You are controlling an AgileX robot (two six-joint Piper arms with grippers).
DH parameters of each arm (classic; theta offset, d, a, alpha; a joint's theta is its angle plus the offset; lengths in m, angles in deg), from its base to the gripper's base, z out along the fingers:
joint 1: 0 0.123 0 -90
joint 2: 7.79 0 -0.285 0
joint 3: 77.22 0 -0.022 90
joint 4: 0 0.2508 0 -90
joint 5: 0 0 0.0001 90
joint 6: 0 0.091 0 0
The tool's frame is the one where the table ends.
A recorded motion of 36 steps. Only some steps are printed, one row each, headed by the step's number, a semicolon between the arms.
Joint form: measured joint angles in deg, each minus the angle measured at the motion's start. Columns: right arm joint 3, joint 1, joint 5, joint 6, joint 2, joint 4; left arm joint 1, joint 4, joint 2, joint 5, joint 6, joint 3.
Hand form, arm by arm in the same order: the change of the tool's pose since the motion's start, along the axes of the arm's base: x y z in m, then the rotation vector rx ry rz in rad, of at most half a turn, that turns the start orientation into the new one. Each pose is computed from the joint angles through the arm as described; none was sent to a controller.
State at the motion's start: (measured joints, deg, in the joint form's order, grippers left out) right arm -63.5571 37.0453 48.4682 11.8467 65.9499 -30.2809; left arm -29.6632 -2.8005 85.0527 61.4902 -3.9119 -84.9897
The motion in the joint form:
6: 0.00 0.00 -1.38 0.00 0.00 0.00; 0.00 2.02 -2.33 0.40 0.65 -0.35
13: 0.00 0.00 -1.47 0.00 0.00 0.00; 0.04 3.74 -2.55 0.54 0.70 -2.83
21: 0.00 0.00 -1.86 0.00 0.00 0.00; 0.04 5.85 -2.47 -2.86 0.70 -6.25
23: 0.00 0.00 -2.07 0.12 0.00 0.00; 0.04 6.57 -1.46 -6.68 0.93 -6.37
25: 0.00 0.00 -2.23 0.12 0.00 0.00; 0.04 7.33 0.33 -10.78 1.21 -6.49
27: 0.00 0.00 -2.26 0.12 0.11 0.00; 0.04 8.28 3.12 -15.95 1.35 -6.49
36: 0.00 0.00 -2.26 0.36 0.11 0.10; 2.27 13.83 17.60 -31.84 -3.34 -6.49
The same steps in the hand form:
6: 0.0008 0.0015 0.0013 0.0121 -0.0169 0.0121; -0.0081 0.0078 0.0139 0.0162 -0.0554 -0.0057
13: 0.0009 0.0016 0.0014 0.0129 -0.0180 0.0129; -0.0074 0.0105 0.0278 0.0206 -0.1091 -0.0007
21: 0.0011 0.0021 0.0018 0.0163 -0.0228 0.0164; -0.0024 0.0109 0.0490 -0.0054 -0.2293 0.0076
23: 0.0012 0.0023 0.0020 0.0198 -0.0251 0.0169; 0.0061 0.0069 0.0487 -0.0172 -0.2813 0.0050
25: 0.0013 0.0025 0.0022 0.0212 -0.0271 0.0183; 0.0183 0.0008 0.0443 -0.0234 -0.3265 -0.0001
27: 0.0017 0.0028 0.0018 0.0203 -0.0259 0.0186; 0.0353 -0.0082 0.0344 -0.0277 -0.3718 -0.0065
36: 0.0016 0.0029 0.0017 0.0250 -0.0243 0.0161; 0.1120 -0.0300 -0.0428 -0.0052 -0.4123 0.0391

